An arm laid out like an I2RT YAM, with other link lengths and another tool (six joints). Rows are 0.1 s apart.
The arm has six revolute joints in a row. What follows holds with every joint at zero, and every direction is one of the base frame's.
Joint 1 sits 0.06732 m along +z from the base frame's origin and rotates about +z.
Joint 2 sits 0.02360 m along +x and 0.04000 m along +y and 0.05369 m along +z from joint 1 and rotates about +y.
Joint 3 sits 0.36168 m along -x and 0.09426 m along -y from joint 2 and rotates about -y.
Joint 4 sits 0.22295 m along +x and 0.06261 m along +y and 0.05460 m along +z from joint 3 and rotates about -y.
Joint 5 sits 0.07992 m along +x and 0.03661 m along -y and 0.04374 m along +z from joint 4 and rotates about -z.
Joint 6 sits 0.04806 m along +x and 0.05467 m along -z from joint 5 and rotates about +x.
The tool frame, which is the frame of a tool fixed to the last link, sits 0.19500 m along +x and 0.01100 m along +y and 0.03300 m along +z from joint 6; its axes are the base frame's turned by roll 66.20, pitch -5.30 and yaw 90.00 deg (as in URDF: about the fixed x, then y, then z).
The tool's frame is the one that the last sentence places.
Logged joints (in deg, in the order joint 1, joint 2, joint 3, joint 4, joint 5, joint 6), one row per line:
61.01 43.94 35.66 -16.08 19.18 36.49
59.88 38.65 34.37 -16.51 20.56 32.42
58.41 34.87 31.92 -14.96 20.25 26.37
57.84 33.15 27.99 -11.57 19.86 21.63
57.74 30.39 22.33 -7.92 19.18 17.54
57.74 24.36 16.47 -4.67 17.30 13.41
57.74 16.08 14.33 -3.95 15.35 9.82
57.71 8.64 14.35 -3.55 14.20 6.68
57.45 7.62 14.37 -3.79 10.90 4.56
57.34 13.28 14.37 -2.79 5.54 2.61
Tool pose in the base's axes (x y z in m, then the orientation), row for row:
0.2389 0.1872 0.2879 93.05 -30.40 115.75
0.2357 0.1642 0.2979 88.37 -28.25 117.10
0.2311 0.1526 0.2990 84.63 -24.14 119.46
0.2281 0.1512 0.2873 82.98 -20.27 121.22
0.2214 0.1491 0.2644 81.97 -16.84 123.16
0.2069 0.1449 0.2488 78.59 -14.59 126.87
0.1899 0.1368 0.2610 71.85 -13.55 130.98
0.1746 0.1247 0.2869 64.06 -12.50 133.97
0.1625 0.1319 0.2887 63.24 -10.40 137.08
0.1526 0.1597 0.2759 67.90 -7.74 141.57
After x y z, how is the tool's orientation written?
As angles about the fixed x, y, z axes (roll, pitch, yaw), in degrees.
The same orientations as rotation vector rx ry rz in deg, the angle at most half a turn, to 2 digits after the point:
84.48 79.97 106.73
79.64 77.00 108.20
72.87 76.82 108.89
67.48 78.13 108.57
62.66 79.94 108.41
56.91 79.91 111.49
50.73 75.71 117.37
44.80 69.13 122.85
40.67 70.81 124.80
37.11 79.75 124.70

